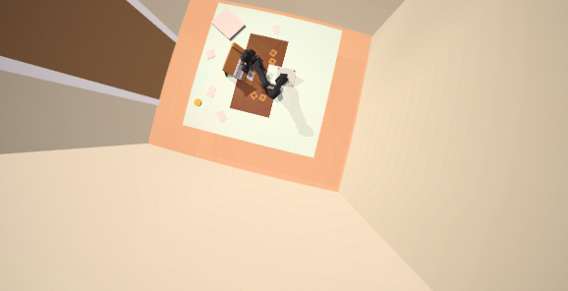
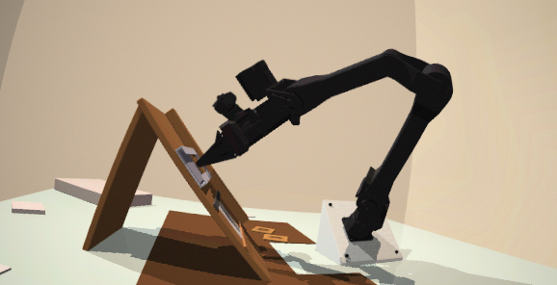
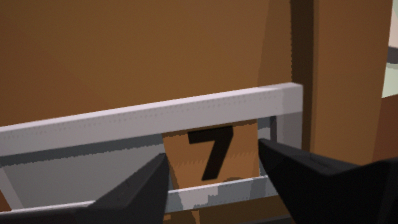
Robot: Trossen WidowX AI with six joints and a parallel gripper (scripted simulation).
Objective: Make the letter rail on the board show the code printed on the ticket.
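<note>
Right now my gripper tip is right at the orange letter tile. The rest, counted from my gripper tip: brown mat: 150 mm behind, 30 mm to the left, 170 mm below; then white ticket: 50 mm behind, 80 mm to the left, 80 mm below; then block: 390 mm ahead, 120 mm to the right, 170 mm below.
</note>
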